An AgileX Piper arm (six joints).
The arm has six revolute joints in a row. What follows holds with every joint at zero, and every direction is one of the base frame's. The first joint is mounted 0.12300 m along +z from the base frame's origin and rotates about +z. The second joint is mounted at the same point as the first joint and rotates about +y. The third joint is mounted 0.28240 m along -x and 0.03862 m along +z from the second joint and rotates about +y. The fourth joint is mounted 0.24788 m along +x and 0.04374 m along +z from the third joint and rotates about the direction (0.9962, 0, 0.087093). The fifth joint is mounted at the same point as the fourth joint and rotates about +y. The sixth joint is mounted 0.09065 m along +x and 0.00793 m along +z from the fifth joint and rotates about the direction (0.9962, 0, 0.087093). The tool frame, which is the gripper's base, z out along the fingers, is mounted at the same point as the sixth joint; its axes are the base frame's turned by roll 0.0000, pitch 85.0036 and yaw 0.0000 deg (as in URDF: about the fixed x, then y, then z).
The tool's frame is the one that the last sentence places.
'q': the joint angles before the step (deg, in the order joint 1, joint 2, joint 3, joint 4, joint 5, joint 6). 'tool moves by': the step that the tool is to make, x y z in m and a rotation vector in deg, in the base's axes. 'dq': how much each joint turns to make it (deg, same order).
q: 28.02 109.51 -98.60 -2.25 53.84 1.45
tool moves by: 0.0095 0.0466 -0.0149 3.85 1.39 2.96
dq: 3.99 7.15 -7.79 3.65 -0.08 0.78
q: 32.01 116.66 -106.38 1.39 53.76 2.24
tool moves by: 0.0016 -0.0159 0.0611 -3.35 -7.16 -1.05
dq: -0.66 -1.81 -10.11 -6.66 7.58 0.07
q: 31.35 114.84 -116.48 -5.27 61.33 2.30
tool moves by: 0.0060 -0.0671 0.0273 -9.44 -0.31 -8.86
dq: -6.35 -3.20 -1.65 -8.62 9.08 -0.39
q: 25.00 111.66 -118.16 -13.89 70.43 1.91
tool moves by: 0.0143 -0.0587 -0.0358 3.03 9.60 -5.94
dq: -9.59 -0.24 7.02 7.61 0.69 -3.05
